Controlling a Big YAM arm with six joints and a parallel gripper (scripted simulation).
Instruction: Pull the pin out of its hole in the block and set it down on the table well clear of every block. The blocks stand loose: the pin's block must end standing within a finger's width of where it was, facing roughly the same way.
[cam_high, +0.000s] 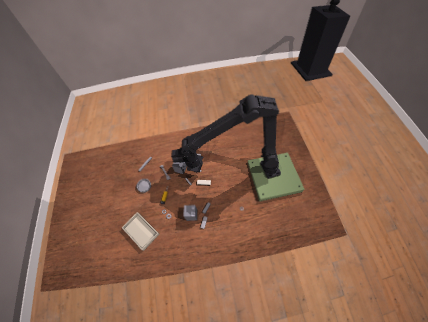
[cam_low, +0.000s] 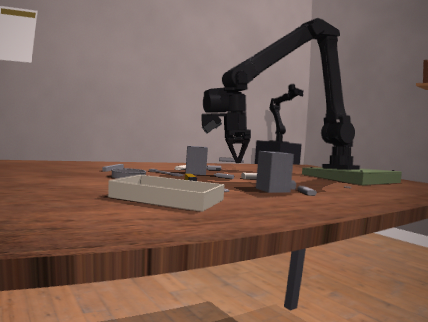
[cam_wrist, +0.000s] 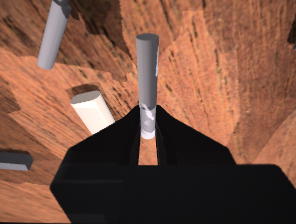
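Now: the white cylinder 70 mm to the left of my hand, 40 mm below it and 10 mm behind it. Round my hand: light grey pin (20 mm ahead, 10 mm to the right); grey block (240 mm to the left, 90 mm ahead); yellow-handled tool (230 mm ahead, 80 mm to the left, 40 mm below).
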